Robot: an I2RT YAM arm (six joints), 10 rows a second.
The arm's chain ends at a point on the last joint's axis. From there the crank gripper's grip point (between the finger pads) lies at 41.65 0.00 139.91 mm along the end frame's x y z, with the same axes.
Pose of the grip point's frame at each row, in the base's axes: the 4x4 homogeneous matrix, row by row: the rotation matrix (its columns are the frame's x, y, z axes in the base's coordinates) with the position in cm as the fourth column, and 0 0 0 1 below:
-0.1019, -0.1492, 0.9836, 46.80; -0.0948, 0.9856, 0.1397, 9.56; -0.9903, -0.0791, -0.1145, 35.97; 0, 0, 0, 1
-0.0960, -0.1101, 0.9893, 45.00; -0.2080, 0.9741, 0.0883, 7.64; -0.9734, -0.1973, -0.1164, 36.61; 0, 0, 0, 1
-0.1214, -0.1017, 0.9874, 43.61; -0.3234, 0.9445, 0.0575, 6.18; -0.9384, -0.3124, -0.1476, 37.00; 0, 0, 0, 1
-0.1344, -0.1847, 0.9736, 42.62; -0.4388, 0.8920, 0.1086, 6.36; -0.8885, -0.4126, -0.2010, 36.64; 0, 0, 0, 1
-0.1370, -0.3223, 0.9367, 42.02; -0.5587, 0.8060, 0.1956, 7.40; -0.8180, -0.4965, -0.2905, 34.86; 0, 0, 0, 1
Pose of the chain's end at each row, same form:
-0.1019, -0.1492, 0.9836, 33.46; -0.0948, 0.9856, 0.1397, 8.00; -0.9903, -0.0791, -0.1145, 41.70; 0, 0, 0, 1
-0.0960, -0.1101, 0.9893, 31.56; -0.2080, 0.9741, 0.0883, 7.27; -0.9734, -0.1973, -0.1164, 42.29; 0, 0, 0, 1
-0.1214, -0.1017, 0.9874, 30.30; -0.3234, 0.9445, 0.0575, 6.72; -0.9384, -0.3124, -0.1476, 42.97; 0, 0, 0, 1
-0.1344, -0.1847, 0.9736, 29.56; -0.4388, 0.8920, 0.1086, 6.67; -0.8885, -0.4126, -0.2010, 43.15; 0, 0, 0, 1
-0.1370, -0.3223, 0.9367, 29.49; -0.5587, 0.8060, 0.1956, 6.99; -0.8180, -0.4965, -0.2905, 42.33; 0, 0, 0, 1

